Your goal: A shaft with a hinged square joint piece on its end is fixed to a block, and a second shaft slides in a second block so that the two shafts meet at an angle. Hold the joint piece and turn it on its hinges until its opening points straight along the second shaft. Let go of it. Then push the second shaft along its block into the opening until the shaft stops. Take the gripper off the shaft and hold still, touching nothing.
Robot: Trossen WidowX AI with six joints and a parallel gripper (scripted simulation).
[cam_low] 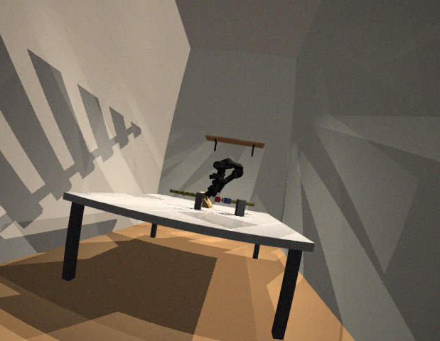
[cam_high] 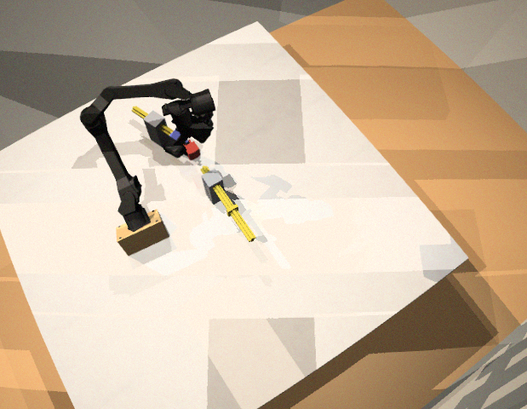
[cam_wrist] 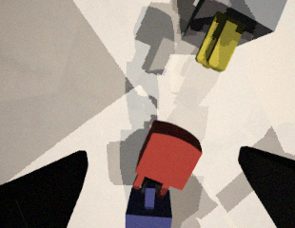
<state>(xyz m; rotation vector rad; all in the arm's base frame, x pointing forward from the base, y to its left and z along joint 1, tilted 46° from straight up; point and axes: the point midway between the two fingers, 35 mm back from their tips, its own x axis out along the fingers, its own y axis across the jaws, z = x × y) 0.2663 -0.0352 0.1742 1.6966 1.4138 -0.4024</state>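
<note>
My gripper tip is now 10 mm past the red joint piece, 20 mm to the right of it and 50 mm above it.
</note>
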